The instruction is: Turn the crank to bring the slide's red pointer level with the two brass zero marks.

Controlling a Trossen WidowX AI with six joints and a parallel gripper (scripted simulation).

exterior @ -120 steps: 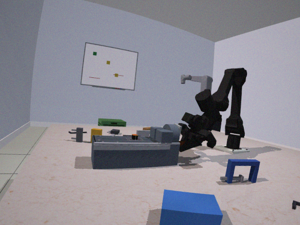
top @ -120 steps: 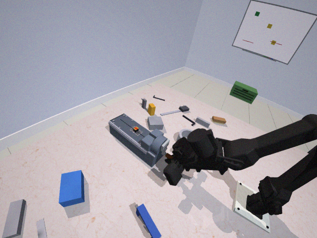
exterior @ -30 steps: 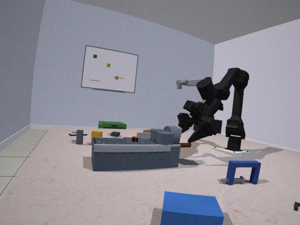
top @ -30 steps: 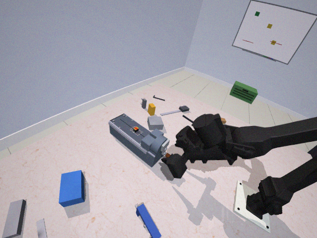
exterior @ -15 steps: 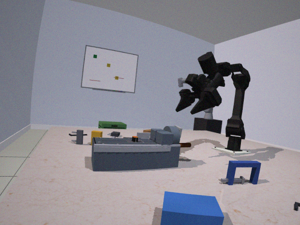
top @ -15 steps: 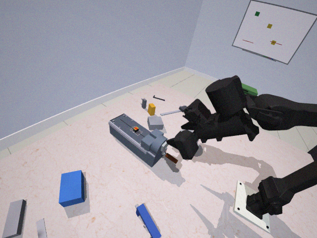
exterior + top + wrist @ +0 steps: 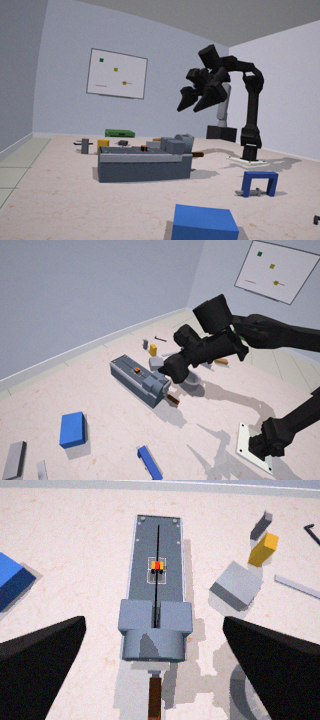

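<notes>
Now: gripper tip 120 mm short of the red pointer and 120 mm above it. The rest, counted from my gripper tip: brown crank handle: 60 mm behind, 10 mm to the right, 140 mm below; blue bracket: 120 mm behind, 200 mm to the left, 170 mm below; grey block: 130 mm ahead, 160 mm to the right, 180 mm below.
</notes>
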